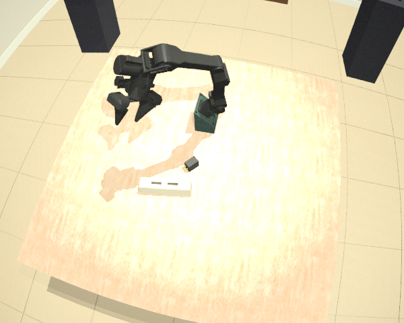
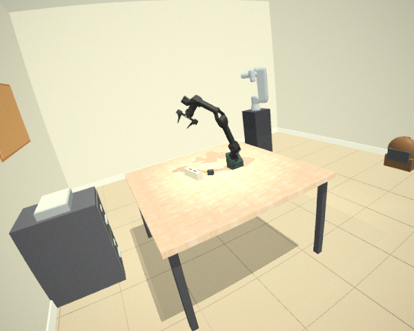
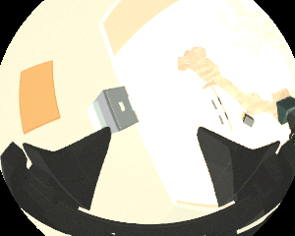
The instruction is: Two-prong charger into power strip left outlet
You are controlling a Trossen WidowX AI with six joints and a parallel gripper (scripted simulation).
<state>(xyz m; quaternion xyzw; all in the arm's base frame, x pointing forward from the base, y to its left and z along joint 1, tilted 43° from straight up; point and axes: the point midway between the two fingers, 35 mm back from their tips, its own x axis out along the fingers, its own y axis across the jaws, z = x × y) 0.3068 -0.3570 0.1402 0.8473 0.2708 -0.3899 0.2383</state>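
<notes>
Right now my gripper tip is 9 cm past the dark grey charger, 15 cm to the right of it and 39 cm above it.
</notes>
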